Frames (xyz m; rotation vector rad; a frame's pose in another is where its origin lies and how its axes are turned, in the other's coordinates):
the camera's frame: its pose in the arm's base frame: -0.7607 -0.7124 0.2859 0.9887 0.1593 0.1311
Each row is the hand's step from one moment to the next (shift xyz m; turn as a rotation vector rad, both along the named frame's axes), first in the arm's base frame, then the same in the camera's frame.
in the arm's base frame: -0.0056 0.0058 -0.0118 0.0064 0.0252 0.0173
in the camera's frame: -0.0036 -0.0065 -0.0122 0.0096 0.0280 -0.0101
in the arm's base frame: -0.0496 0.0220 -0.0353 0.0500 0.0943 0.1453
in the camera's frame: -0.0420 -0.0158 -0.0467 0.0554 0.1712 0.0108
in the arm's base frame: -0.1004 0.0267 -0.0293 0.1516 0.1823 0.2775
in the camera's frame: -0.0914 -0.0063 -0.0571 0.1613 0.3261 0.0297
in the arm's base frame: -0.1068 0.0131 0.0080 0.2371 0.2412 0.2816
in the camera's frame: -0.1029 0.0178 -0.0270 0.2556 0.3583 0.0001
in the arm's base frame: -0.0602 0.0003 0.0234 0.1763 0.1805 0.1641
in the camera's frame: -0.0607 0.0221 0.0008 0.1936 0.2291 -0.0253
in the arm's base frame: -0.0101 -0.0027 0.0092 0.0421 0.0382 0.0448
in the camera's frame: -0.0111 0.0066 0.0052 0.0449 0.0567 0.0010
